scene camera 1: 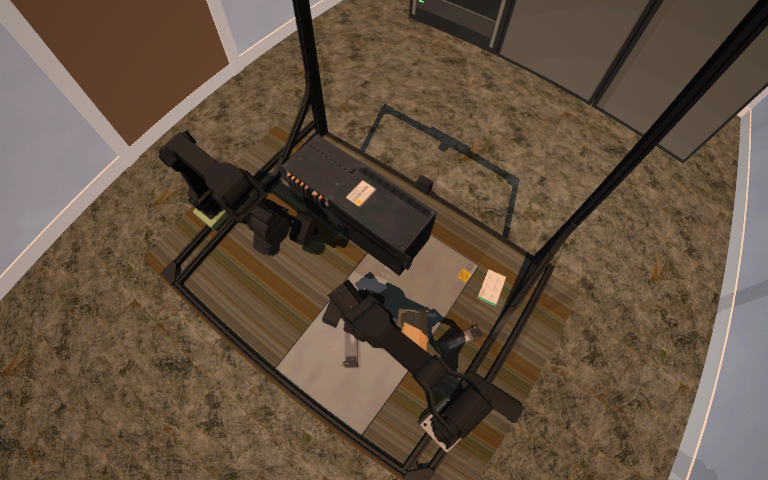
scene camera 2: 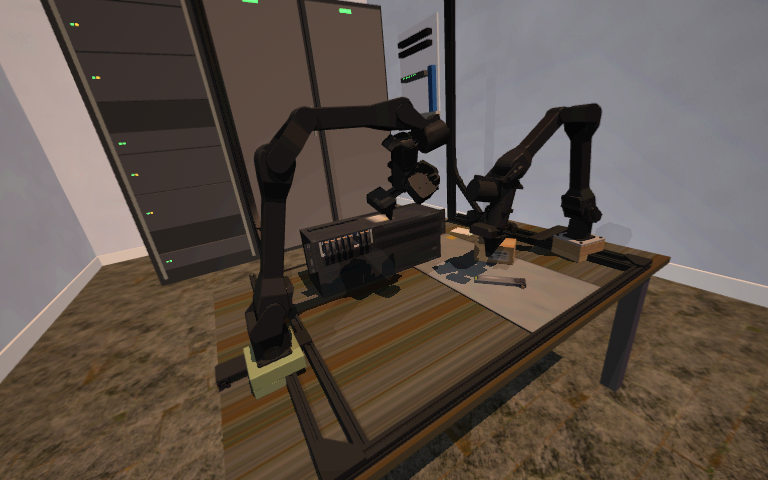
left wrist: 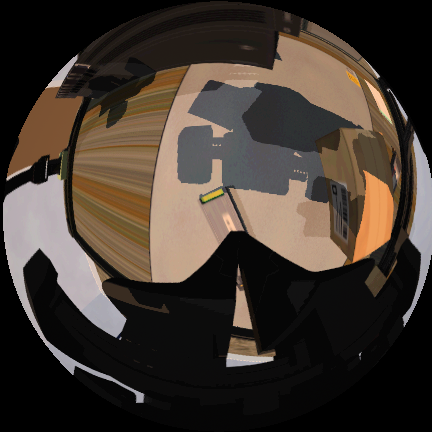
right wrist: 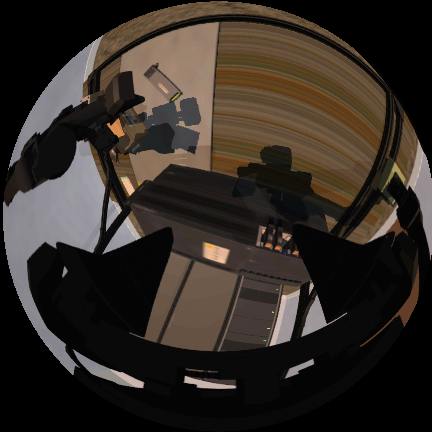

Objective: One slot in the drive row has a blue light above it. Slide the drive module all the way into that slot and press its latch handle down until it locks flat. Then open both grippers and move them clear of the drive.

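Frame: origin at the left arm's base, x left, y back, z up, level; centimetres.
Seen in the pictures: left gripper, fingertip midpoint: [scene camera 2: 487,256] [left wrist: 235,236] [right wrist: 143,98]; right gripper, fingertip midpoint: [scene camera 2: 402,210] [right wrist: 235,232]; left arm's base at its link origin: [scene camera 2: 578,236]; right arm's base at its link origin: [scene camera 1: 211,207] [scene camera 2: 272,351] [left wrist: 59,165] [right wrist: 394,185].
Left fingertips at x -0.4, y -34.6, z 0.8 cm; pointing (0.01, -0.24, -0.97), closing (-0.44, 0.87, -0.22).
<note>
Offsets run from my left fingertips to a thing's middle. Level surfaces: height alone.
The drive module {dx +4.4, dy +0.8, dz -6.3 cm} [scene camera 1: 351,348] [scene camera 2: 498,280] [left wrist: 217,212] [right wrist: 162,84] lies flat on the grey mat {dz -6.8 cm} [scene camera 1: 362,401] [scene camera 2: 543,305], its yellow-green end toward the server case {dx -23.0, dy -27.6, dz +1.8 cm} [scene camera 1: 390,212] [scene camera 2: 407,234] [left wrist: 175,45] [right wrist: 195,200]. My left gripper [scene camera 2: 491,254] [left wrist: 235,236] is shut and empty, above the module; its fingers hide part of the module in the left wrist view. My right gripper [scene camera 2: 403,198] [right wrist: 235,232] is open and empty, high above the case. The drive row {dx -20.4, dy -39.1, dz +6.5 cm} [scene camera 1: 305,186] [scene camera 2: 346,246] [right wrist: 280,242] is at one end of the case; I cannot make out the blue light clearly.
A cardboard box {dx -9.7, dy +10.5, dz -3.8 cm} [scene camera 1: 415,335] [scene camera 2: 505,250] [left wrist: 377,210] stands beside the left gripper. Another small module-like item {dx -19.1, dy +20.5, dz -6.5 cm} [scene camera 1: 461,339] lies past the box. A white labelled card {dx -37.7, dy +16.9, dz -6.9 cm} [scene camera 1: 492,286] lies near the frame at the right in scene camera 1. Dark rails [scene camera 1: 283,376] edge the table.
</note>
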